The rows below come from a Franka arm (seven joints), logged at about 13 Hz.
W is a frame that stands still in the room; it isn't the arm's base.
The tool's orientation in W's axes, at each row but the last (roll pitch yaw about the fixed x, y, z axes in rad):
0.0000 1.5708 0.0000
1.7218 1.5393 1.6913
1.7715 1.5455 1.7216
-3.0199 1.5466 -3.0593
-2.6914 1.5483 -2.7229
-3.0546 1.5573 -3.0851
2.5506 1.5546 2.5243
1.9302 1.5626 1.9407
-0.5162 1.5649 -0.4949
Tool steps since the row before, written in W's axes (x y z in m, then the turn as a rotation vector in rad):
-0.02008 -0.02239 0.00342 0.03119 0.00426 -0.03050
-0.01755 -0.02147 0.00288 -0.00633 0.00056 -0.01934
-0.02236 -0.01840 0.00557 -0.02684 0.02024 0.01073
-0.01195 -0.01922 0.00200 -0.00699 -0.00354 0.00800
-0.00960 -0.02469 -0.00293 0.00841 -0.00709 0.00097
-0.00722 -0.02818 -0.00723 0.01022 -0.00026 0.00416
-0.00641 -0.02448 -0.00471 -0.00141 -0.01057 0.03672
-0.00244 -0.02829 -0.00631 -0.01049 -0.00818 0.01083
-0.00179 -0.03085 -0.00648 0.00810 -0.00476 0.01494
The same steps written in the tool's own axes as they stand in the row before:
-0.00342 -0.02239 -0.02008 0.03050 0.00426 0.03119
-0.00348 -0.02190 -0.01690 0.01937 -0.00024 -0.00625
-0.00594 -0.01935 -0.02144 -0.01012 0.01913 -0.02787
-0.00167 -0.01968 -0.01123 -0.00782 -0.00384 -0.00704
0.00335 -0.02495 -0.00875 -0.00108 -0.00683 0.00861
0.00735 -0.02838 -0.00626 -0.00430 0.00005 0.01017
0.00456 -0.02468 -0.00570 -0.03680 -0.01027 -0.00163
0.00610 -0.02831 -0.00272 -0.01086 -0.00799 -0.01061
0.00656 -0.03079 -0.00248 -0.01488 -0.00497 0.00807

